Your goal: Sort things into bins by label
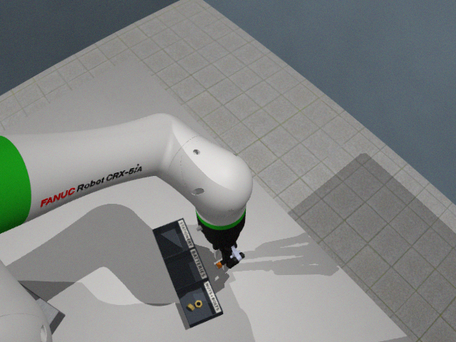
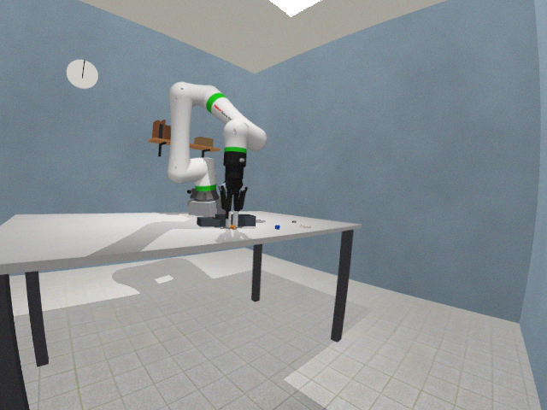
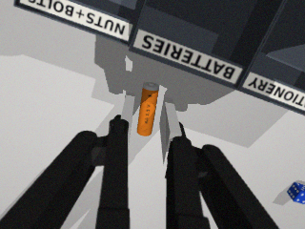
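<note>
The orange battery lies 30 mm below my hand. Round my hand: dark three-part bin 80 mm behind, 40 mm to the left, 20 mm below; cream domino 150 mm ahead, 340 mm to the left, 30 mm below; blue die 110 mm ahead, 170 mm to the left, 30 mm below.
</note>
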